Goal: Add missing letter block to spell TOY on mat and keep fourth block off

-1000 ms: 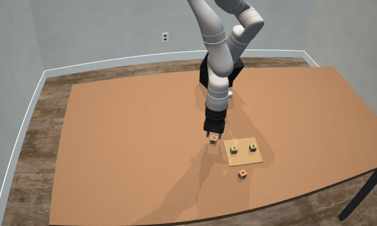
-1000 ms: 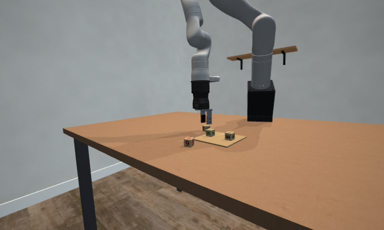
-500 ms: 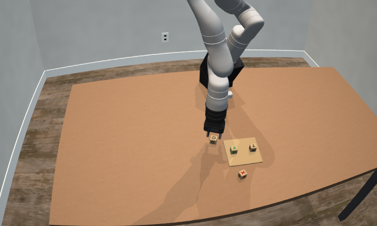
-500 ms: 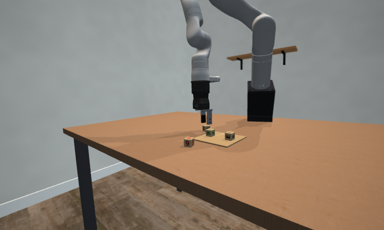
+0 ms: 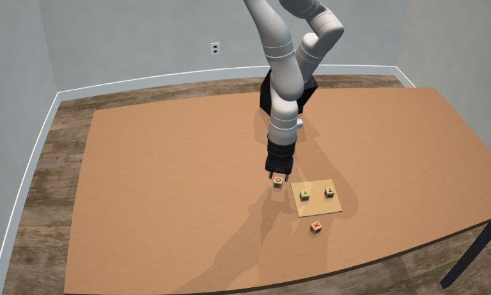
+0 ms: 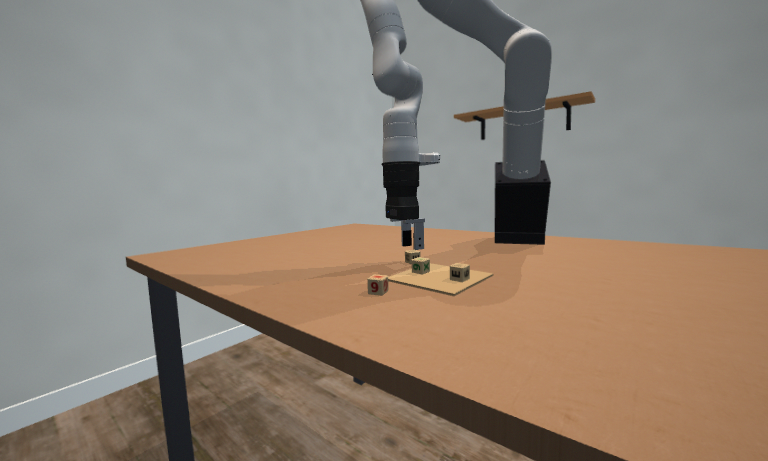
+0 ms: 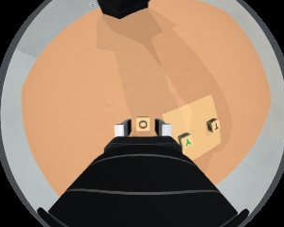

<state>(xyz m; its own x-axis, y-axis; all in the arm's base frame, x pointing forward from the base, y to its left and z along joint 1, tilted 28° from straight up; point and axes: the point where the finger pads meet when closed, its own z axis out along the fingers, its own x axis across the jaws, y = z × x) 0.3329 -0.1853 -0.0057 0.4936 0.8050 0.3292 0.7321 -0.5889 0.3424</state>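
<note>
Right now my hand is 4 cm above the O block. From my hand the other things lie so: tan mat 9 cm to the left, 9 cm ahead, 5 cm below.
</note>
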